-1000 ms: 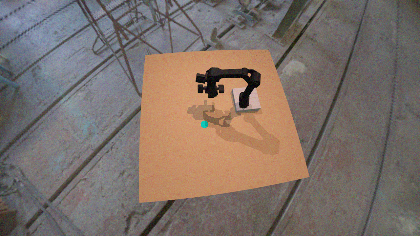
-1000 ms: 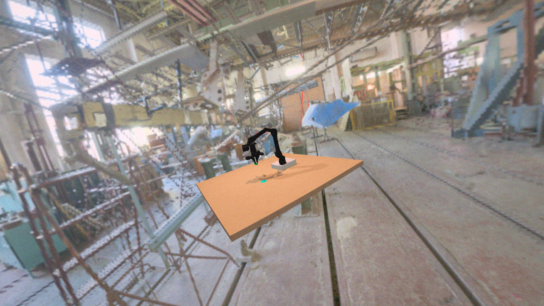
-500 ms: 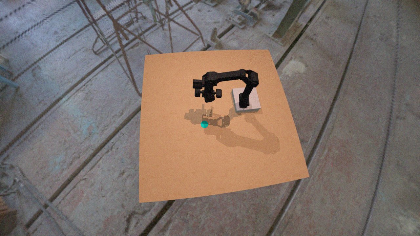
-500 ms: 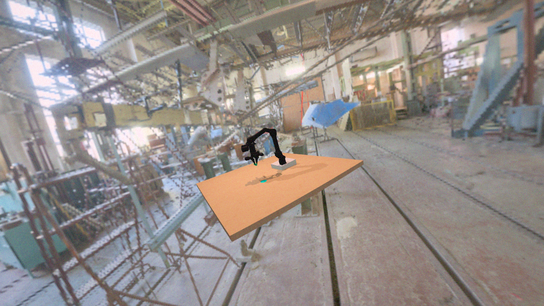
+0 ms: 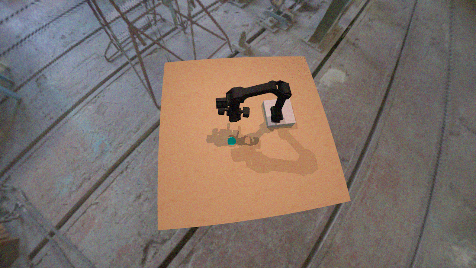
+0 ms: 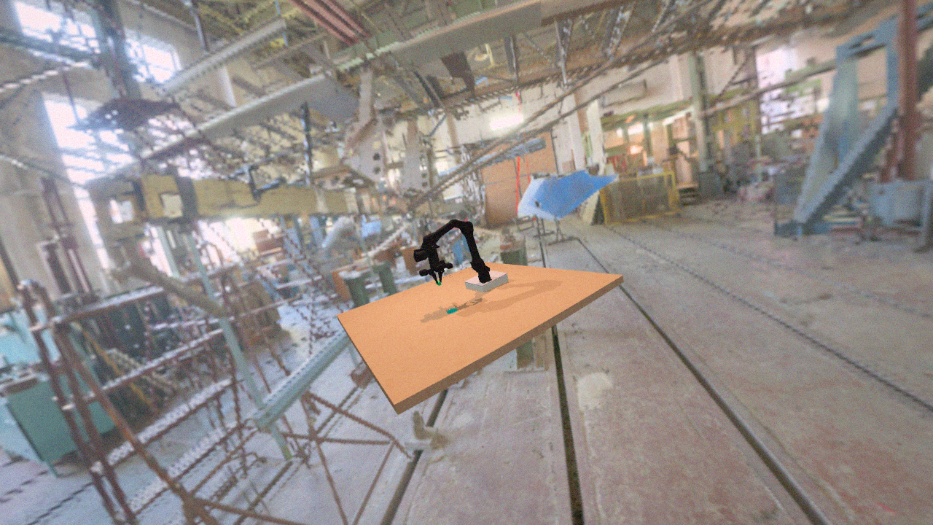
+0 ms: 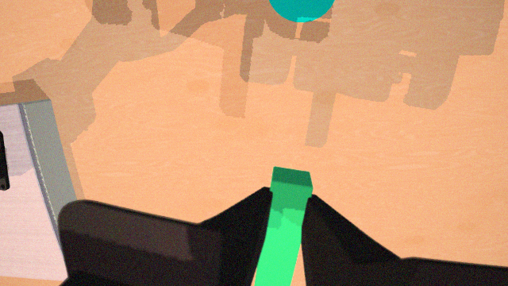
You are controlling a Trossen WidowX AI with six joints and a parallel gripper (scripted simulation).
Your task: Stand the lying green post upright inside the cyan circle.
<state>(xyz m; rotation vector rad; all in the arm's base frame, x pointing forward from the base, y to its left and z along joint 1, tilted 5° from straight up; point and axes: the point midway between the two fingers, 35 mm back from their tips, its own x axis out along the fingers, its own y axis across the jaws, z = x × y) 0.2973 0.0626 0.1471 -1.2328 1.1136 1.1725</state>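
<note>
The cyan circle is 14 cm below my gripper tip, 12 cm to the left of it and 1 cm behind it. Round my gripper tip: green post 2 cm to the right.
</note>
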